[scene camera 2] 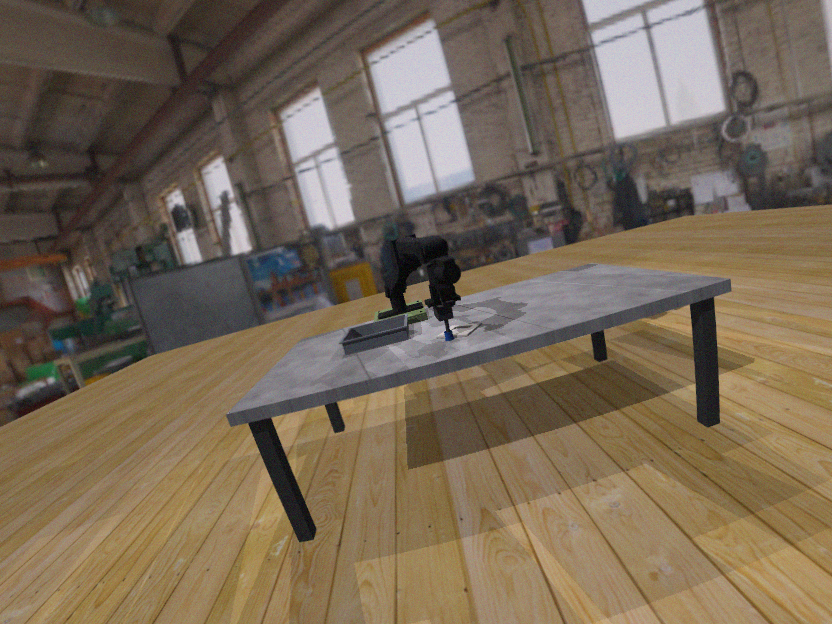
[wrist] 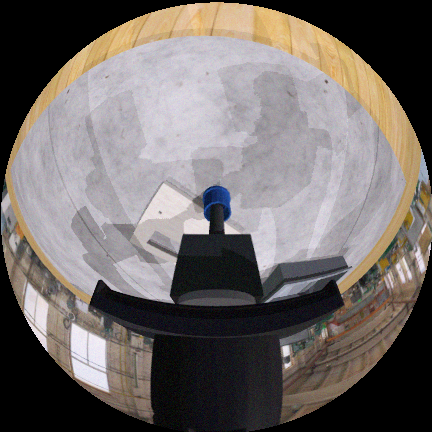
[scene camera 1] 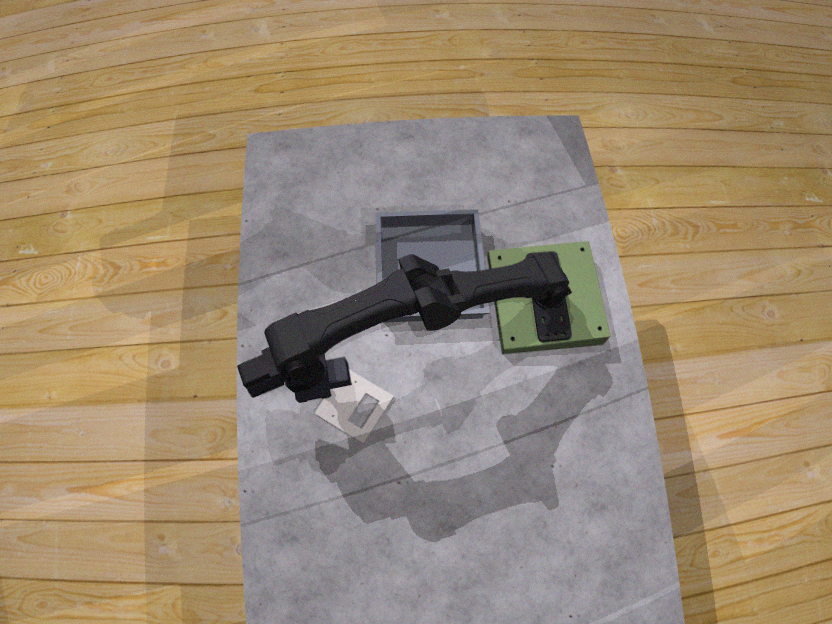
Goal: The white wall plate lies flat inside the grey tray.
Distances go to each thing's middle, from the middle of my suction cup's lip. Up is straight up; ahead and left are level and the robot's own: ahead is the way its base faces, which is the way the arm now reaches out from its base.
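The grey tray (scene camera 2: 395, 329) is 240 mm behind my suction cup, 250 mm to the right of it and 20 mm above it. Then I consider the white wall plate (scene camera 1: 344, 400): my suction cup is 10 mm above it, 40 mm to the right of it and 60 mm past it.
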